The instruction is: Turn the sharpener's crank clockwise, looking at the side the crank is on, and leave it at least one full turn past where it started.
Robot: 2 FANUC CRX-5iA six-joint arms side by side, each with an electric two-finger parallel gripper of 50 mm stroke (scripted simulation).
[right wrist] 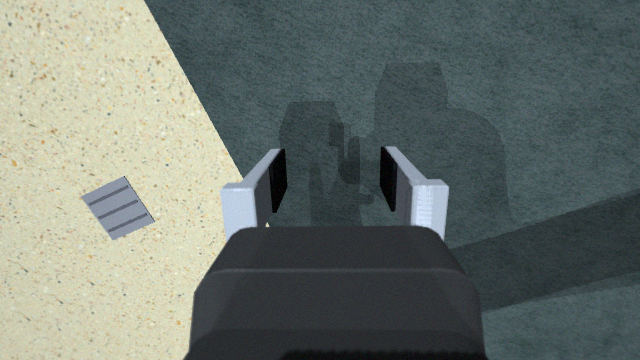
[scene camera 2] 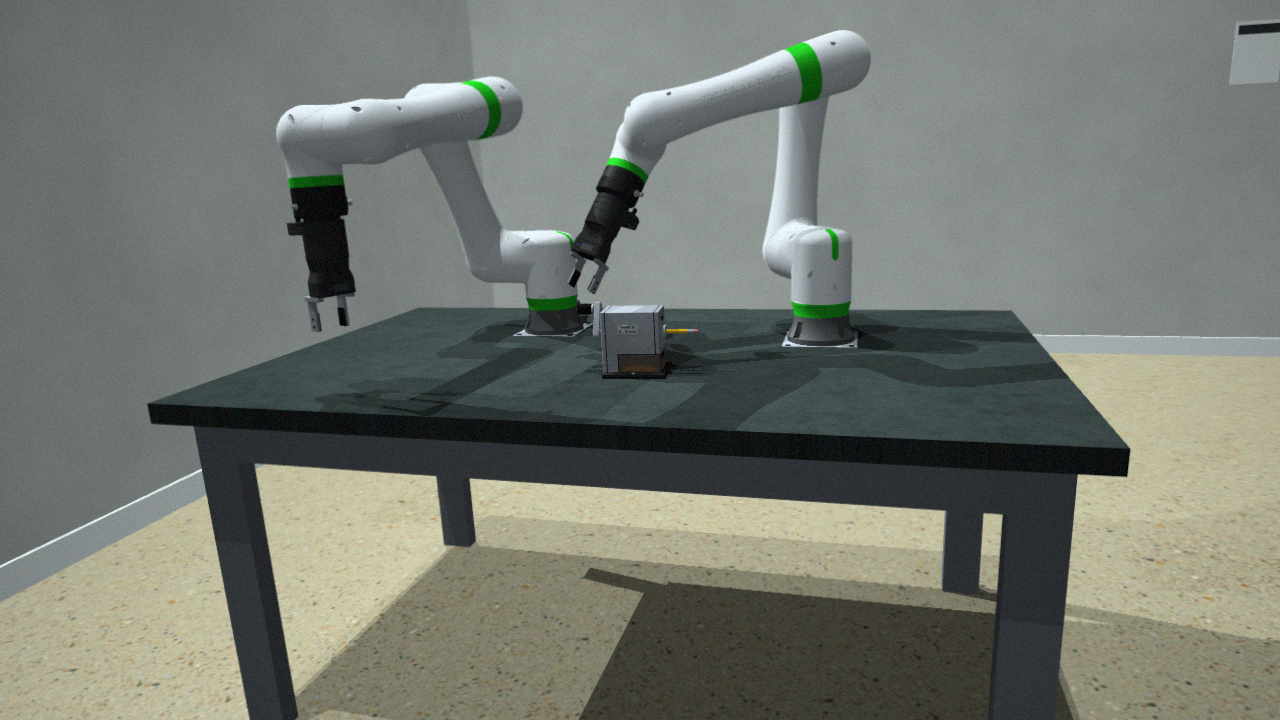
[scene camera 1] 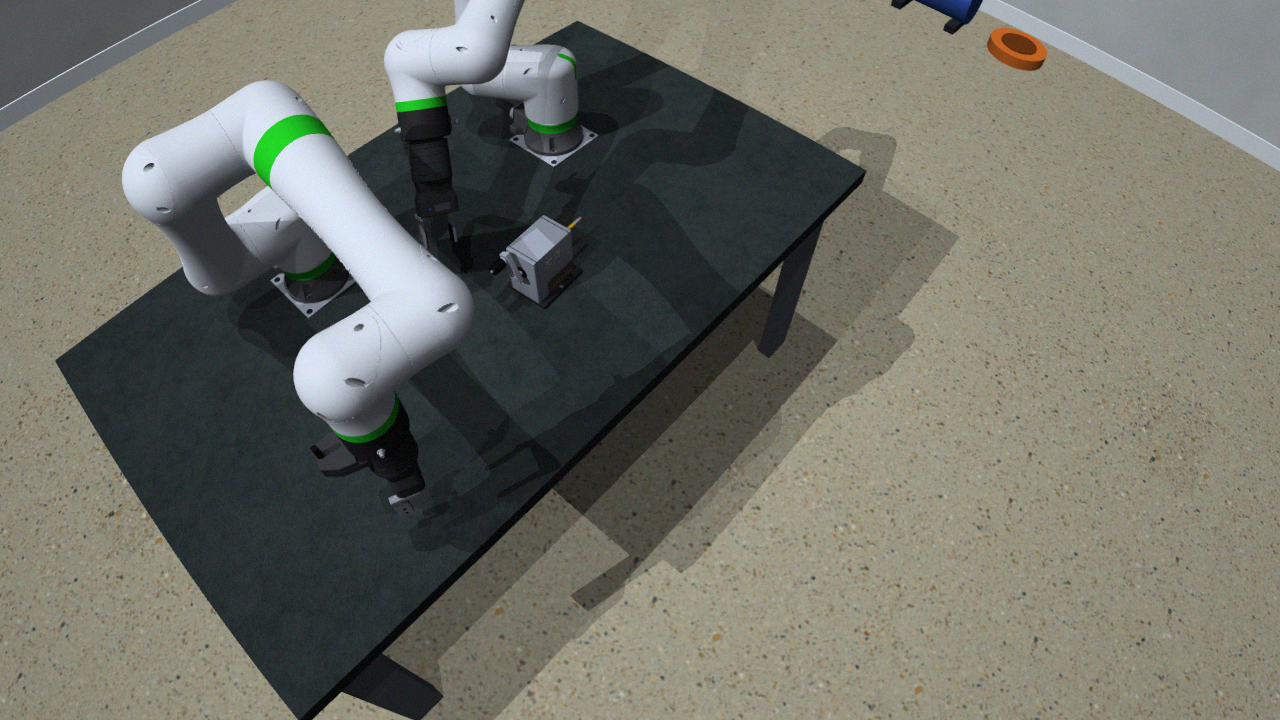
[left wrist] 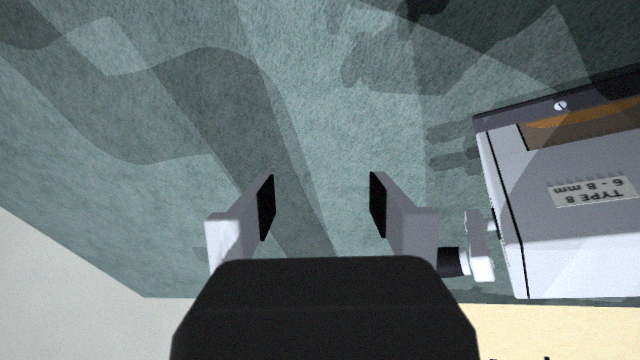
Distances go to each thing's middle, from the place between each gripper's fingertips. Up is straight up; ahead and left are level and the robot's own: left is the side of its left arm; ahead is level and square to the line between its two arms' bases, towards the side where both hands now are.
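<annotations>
From my right hand [scene camera 2: 330, 328], the black knob is 28 cm behind, 40 cm to the left and 2 cm below.
Counted from my left hand, the black knob [left wrist: 451, 261] sits 50 mm to the left and 40 mm below, and it is 110 mm ahead of that hand.
</annotations>
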